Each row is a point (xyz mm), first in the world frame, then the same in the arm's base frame.
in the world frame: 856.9 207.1 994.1
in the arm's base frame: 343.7 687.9 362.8
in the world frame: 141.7 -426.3 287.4
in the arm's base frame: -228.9 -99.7 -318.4
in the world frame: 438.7 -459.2 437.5
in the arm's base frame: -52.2 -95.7 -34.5
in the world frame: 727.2 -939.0 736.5
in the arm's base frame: -116.1 -388.7 524.9
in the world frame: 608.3 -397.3 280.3
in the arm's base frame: 174.4 -151.8 -87.6
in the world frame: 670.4 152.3 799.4
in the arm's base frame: 241.9 569.9 136.1
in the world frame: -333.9 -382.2 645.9
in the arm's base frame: -746.8 197.7 -313.3
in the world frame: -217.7 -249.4 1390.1
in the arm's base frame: -885.3 677.6 265.9
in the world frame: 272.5 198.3 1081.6
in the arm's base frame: -181.0 817.1 123.4
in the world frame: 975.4 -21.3 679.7
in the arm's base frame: 474.2 314.3 271.0
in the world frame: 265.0 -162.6 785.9
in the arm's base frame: -215.0 361.5 28.6
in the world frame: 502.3 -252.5 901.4
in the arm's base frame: -97.1 308.9 275.7
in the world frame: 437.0 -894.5 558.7
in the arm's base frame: -271.9 -398.3 219.2
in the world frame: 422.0 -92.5 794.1
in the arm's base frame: -59.6 400.2 91.8
